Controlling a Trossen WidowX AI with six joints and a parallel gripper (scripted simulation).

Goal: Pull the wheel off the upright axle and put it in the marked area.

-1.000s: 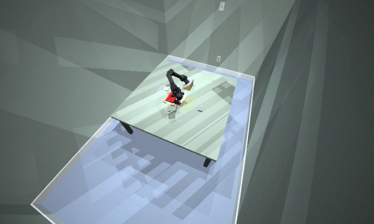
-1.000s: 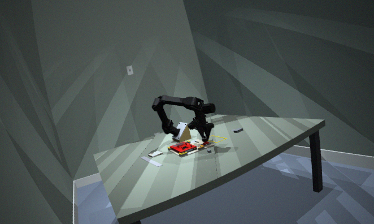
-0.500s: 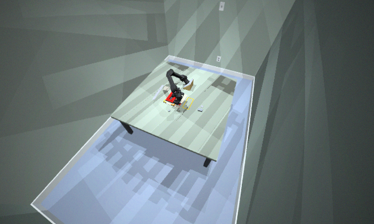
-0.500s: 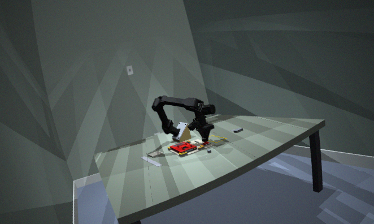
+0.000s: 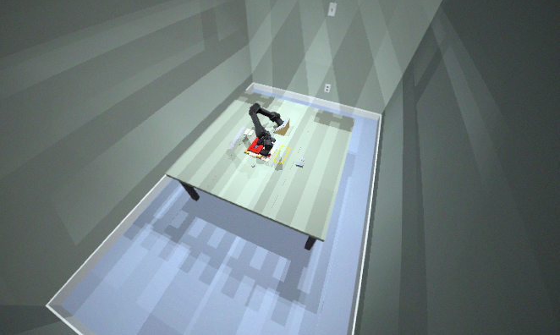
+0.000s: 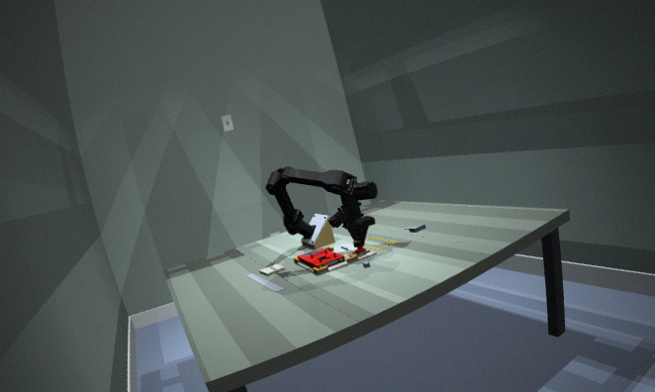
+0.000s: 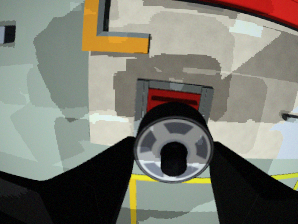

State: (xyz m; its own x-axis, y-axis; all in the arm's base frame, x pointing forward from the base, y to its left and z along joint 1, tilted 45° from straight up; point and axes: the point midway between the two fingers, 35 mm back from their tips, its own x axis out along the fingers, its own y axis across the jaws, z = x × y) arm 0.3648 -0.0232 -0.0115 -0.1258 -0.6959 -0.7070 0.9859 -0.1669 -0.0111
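My gripper tip is now right at the dark wheel. From my gripper tip the other things lie so: flat grey strip 130 mm behind, 340 mm to the right, 40 mm below; then upright axle 10 mm below; then grey block 10 mm ahead, 280 mm to the left, 30 mm below.
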